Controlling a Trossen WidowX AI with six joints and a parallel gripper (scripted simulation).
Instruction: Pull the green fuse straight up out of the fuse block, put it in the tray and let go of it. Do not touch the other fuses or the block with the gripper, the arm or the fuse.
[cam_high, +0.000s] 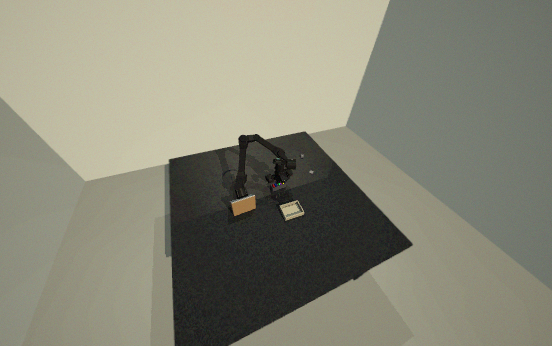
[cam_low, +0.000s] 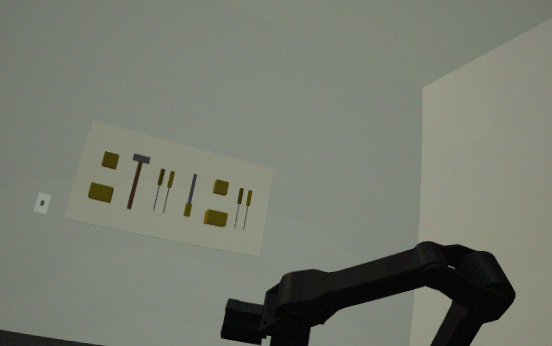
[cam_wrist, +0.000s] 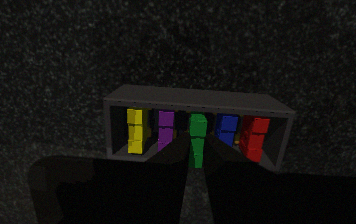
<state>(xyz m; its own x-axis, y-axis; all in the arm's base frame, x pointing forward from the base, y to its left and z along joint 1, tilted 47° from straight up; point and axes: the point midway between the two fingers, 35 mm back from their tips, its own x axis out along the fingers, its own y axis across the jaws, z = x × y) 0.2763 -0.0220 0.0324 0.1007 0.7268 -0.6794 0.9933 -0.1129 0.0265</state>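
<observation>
The purple fuse is 20 mm ahead of my gripper tip and 20 mm below it. Also, from my gripper tip: yellow fuse: 40 mm ahead, 20 mm below; blue fuse: 20 mm behind, 20 mm below; green fuse: 10 mm below.
</observation>
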